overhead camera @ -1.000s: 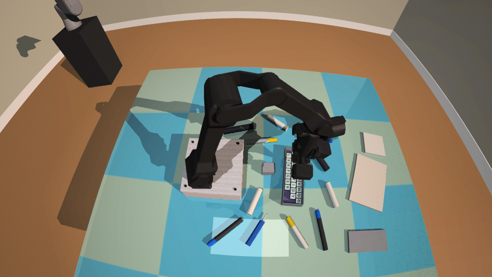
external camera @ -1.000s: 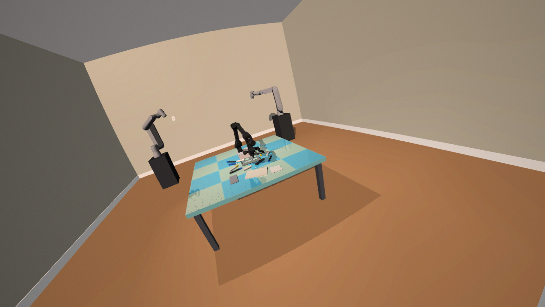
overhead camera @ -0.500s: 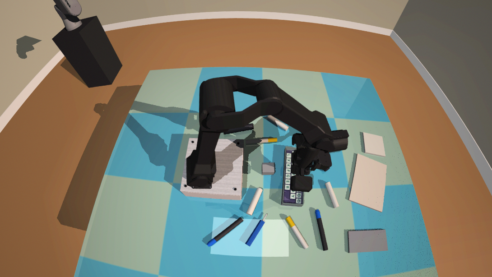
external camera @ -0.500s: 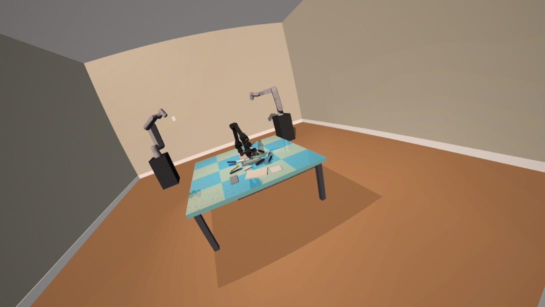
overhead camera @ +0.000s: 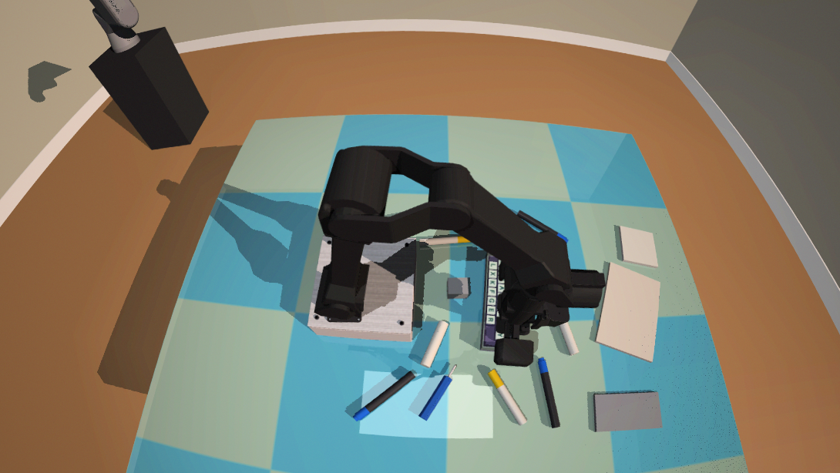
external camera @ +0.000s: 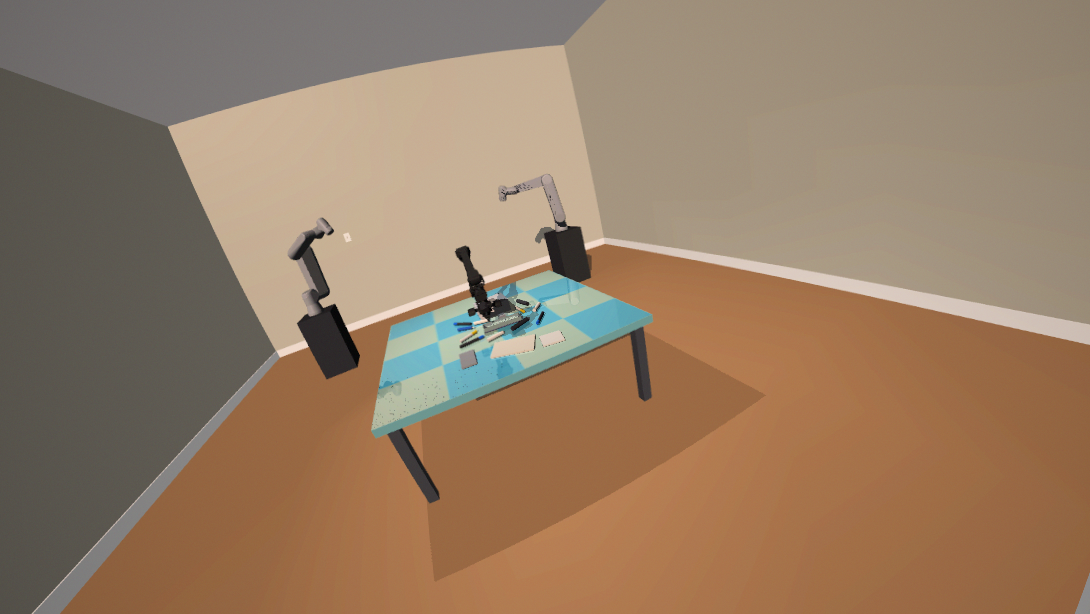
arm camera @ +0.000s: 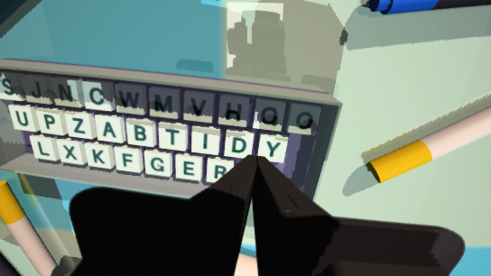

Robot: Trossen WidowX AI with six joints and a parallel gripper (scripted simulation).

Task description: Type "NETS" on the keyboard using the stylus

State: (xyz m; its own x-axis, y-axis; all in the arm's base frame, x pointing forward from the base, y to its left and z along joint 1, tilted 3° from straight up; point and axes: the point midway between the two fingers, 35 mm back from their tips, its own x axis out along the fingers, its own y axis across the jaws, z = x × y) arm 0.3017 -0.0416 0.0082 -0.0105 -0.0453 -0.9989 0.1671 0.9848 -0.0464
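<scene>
The stylus lies 12 cm behind my gripper tip, 10 cm to the right of it and 3 cm below it. The rest, counted from my gripper tip: grey cube (8 cm behind, 10 cm to the left, 3 cm below); grey pad (25 cm ahead, 20 cm to the right, 4 cm below).
</scene>
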